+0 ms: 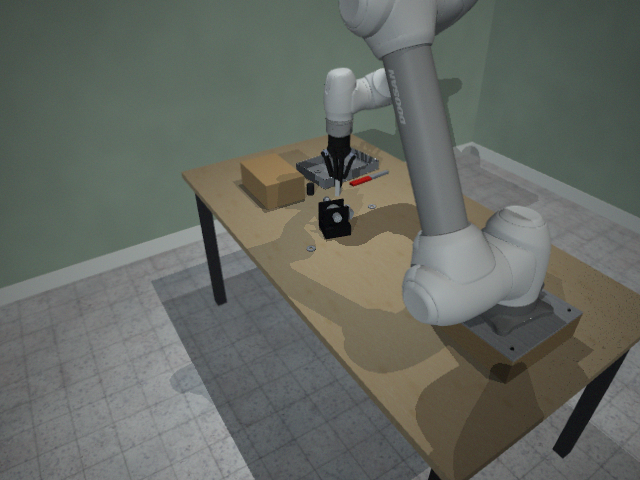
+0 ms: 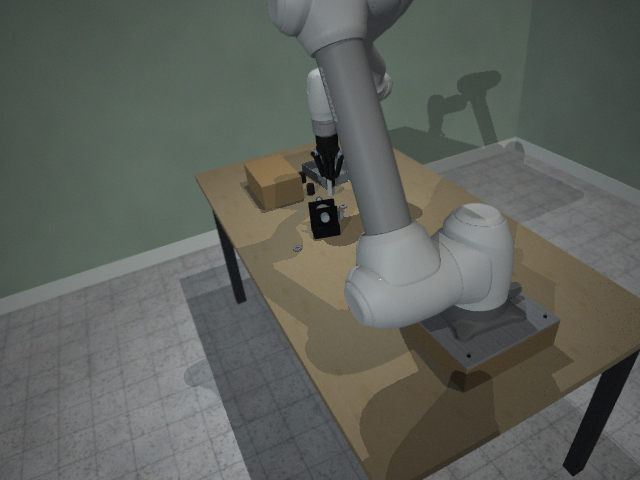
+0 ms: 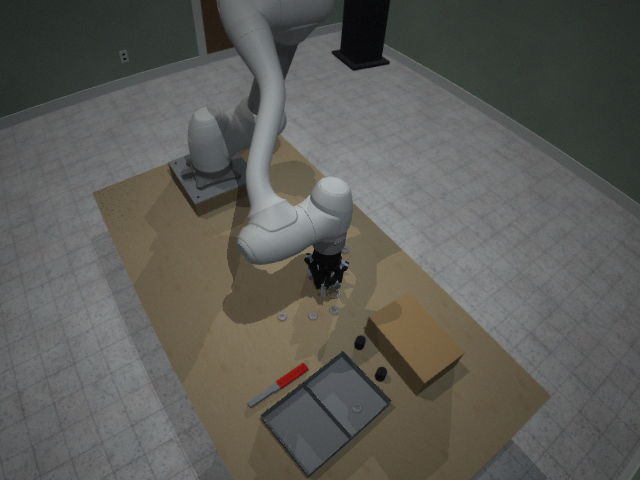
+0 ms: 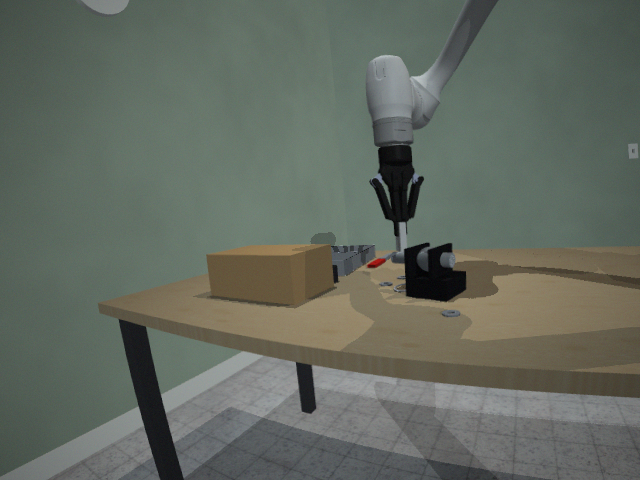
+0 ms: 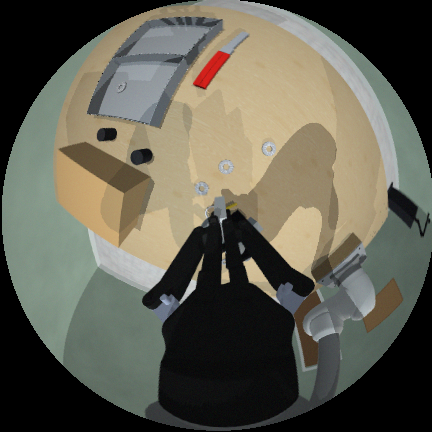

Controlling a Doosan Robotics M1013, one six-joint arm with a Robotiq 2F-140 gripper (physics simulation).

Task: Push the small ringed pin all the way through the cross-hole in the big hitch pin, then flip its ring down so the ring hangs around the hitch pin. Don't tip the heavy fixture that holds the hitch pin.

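Places are measured from the arm's base along level axes (x right, y up, z back), in centimetres.
Pixels of known places: gripper, fingertip midpoint: (image 1: 338, 194) (image 2: 331, 194) (image 3: 323, 293) (image 4: 401, 250) (image 5: 220, 203); arm's base, link origin: (image 1: 503, 304) (image 2: 473, 308) (image 3: 213, 169) (image 5: 345, 269).
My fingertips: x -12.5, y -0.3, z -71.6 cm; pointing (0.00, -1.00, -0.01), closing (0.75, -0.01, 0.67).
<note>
Ahead of a thing's pixels: the offset from my fingertips to its top centre. "*": to the spot under its first point.
The black fixture {dz +7.9, dx -4.8, dy +2.1 cm} (image 1: 334, 228) (image 2: 325, 229) (image 4: 436, 287) stands upright on the table and holds the grey hitch pin {* dz +14.1, dx -7.3, dy +0.0 cm} (image 1: 337, 217) (image 2: 325, 217) (image 4: 447, 259) lying level. My gripper (image 1: 337, 192) (image 2: 330, 191) (image 3: 324, 292) (image 4: 401, 249) (image 5: 220, 203) points down and is shut and empty. Its tips are close above the hitch pin's end that sticks out behind the fixture; contact cannot be told. A yellow part {* dz +4.4, dx -1.1, dy -6.2 cm} (image 3: 319, 292) (image 5: 232, 205), apparently of the small ringed pin, shows beside the fingertips. A thin ring {dz +2.9, dx -5.6, dy -6.5 cm} (image 3: 338, 296) (image 5: 206, 212) shows on their other side. Pin depth in the cross-hole is hidden.
Several washers {dz -2.1, dx +4.6, dy -7.2 cm} (image 3: 312, 315) {dz +17.2, dx -18.5, dy -7.2 cm} (image 4: 450, 313) {dz +2.1, dx +13.5, dy -7.2 cm} (image 5: 268, 148) lie around the fixture. A divided grey tray {* dz -34.5, dx +29.7, dy -7.3 cm} (image 3: 285, 445), a red-handled tool {dz -18.3, dx +24.3, dy -6.4 cm} (image 3: 292, 375) (image 5: 212, 70), two black cylinders {dz -17.8, dx -3.3, dy -3.5 cm} (image 3: 359, 342) (image 5: 141, 156) and a brown box {dz -26.1, dx -16.3, dy +2.5 cm} (image 3: 416, 341) (image 4: 258, 276) stand or lie beyond it.
</note>
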